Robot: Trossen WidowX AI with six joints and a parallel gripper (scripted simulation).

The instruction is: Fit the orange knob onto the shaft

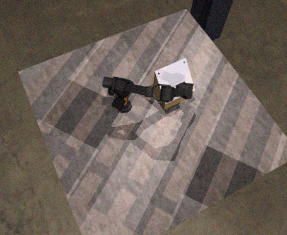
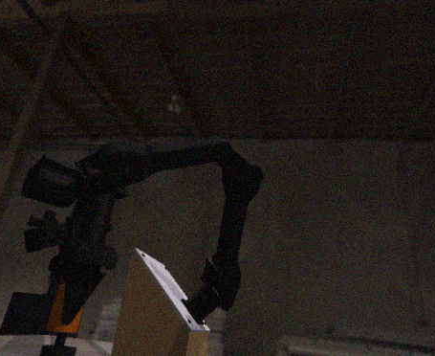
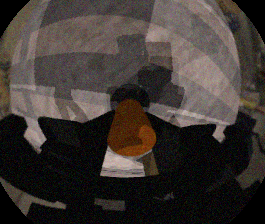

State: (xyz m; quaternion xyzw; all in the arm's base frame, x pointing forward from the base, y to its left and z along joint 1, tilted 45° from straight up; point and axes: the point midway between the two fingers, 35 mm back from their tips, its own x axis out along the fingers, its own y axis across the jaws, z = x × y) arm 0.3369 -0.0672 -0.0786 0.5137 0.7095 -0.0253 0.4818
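The dark pedestal lies 4 cm below my gripper tip and 1 cm behind it. From my gripper tip the other things lie so: orange knob: 2 cm above.
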